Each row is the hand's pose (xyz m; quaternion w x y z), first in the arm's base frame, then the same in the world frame.
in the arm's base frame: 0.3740 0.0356 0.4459 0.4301 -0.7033 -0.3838 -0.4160
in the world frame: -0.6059 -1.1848 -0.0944 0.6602 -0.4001 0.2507 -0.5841
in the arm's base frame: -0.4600 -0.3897 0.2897 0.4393 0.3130 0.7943 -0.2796
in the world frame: -1.4743 -0.8101 -0.0155 0.0599 -0.7063 -0.6946 -0.1228
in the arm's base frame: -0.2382 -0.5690 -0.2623 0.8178 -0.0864 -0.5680 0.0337
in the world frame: -1.2863 -0.3547 -0.3940 0.7127 0.2760 -0.3034 -0.5691
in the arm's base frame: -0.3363 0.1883 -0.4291 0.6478 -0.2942 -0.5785 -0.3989
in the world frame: -0.8873 -0.1352 0.2413 0.5893 -0.0313 0.0015 -0.8073
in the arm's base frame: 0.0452 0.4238 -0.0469 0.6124 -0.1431 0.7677 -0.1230
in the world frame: -0.5327 -0.6019 0.3013 0.3976 0.4991 0.7384 0.2180
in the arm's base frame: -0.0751 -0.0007 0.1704 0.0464 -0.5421 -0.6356 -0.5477
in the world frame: -0.9205 -0.7921 0.0660 0.2760 -0.6160 0.0589 -0.7355
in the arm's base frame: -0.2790 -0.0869 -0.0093 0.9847 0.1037 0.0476 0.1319
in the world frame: -1.0922 -0.5646 0.0712 0.6717 0.7151 0.0353 -0.1904
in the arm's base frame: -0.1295 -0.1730 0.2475 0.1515 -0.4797 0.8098 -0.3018
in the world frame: -1.0799 -0.8571 -0.0286 0.2186 -0.0347 0.9288 0.2974
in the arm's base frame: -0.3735 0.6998 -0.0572 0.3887 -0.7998 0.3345 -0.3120
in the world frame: -0.6987 -0.4585 0.7524 0.6386 -0.2622 0.7224 -0.0402
